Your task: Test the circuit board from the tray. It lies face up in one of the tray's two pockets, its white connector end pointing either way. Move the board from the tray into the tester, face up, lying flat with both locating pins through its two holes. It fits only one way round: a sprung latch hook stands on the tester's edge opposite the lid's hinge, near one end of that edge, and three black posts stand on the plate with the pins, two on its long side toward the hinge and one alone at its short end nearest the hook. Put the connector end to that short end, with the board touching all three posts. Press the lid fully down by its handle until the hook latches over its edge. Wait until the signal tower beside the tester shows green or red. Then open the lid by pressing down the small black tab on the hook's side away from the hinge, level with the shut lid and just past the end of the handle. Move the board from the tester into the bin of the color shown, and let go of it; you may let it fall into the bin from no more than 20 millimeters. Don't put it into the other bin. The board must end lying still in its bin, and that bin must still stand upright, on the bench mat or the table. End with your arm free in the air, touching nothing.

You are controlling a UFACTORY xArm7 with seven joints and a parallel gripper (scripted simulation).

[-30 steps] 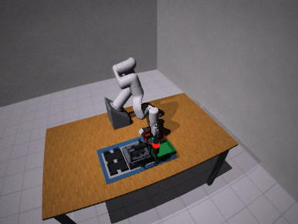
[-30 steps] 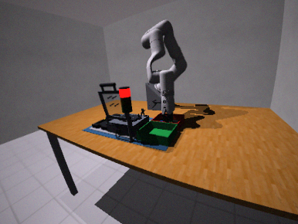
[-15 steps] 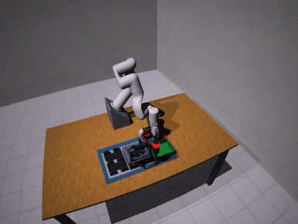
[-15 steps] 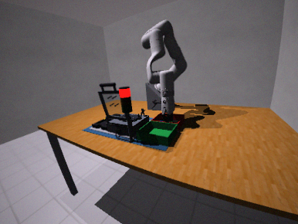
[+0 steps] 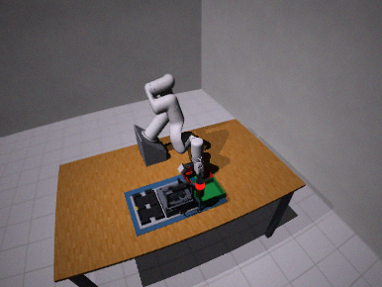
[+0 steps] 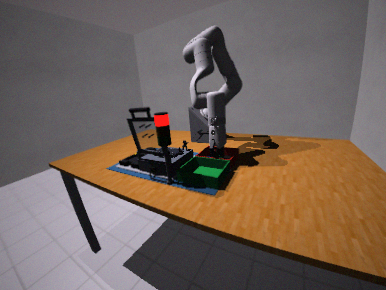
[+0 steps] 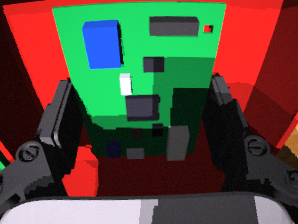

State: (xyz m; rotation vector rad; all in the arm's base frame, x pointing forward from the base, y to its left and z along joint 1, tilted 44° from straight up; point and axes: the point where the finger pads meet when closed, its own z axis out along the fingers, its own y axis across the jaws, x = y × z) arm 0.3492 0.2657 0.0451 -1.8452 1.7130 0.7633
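My gripper is now 1 cm above the red bin. Round my hand: green circuit board: 1 cm below; grey tester plate: 12 cm ahead, 19 cm to the right, 5 cm above; green bin: 15 cm ahead, 1 cm to the left, 1 cm below.
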